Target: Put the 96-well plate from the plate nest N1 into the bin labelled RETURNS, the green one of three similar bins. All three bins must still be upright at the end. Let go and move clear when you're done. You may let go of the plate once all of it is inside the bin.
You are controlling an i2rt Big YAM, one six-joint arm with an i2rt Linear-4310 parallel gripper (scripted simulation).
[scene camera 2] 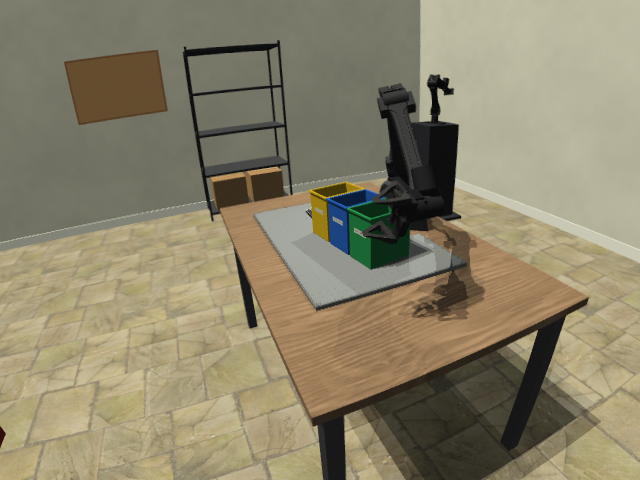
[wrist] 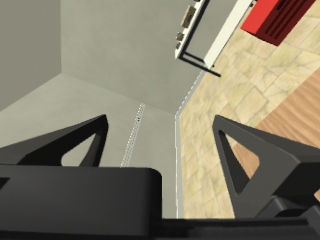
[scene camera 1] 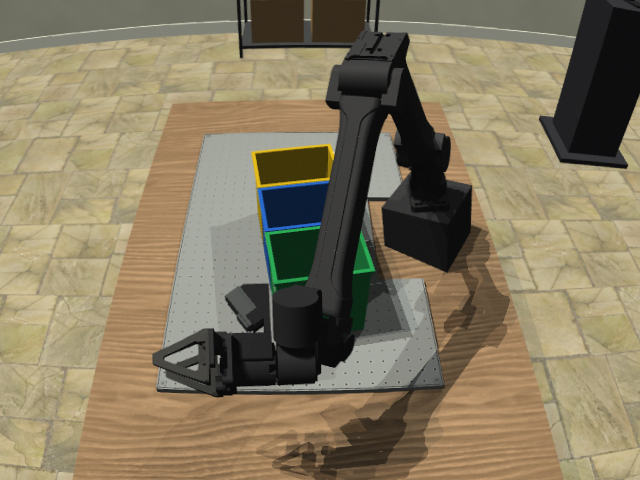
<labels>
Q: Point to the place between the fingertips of the gripper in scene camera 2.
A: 367, 218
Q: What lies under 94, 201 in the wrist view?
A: The gripper.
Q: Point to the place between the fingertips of the gripper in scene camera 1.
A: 159, 366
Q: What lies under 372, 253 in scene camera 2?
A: A green bin.
</labels>
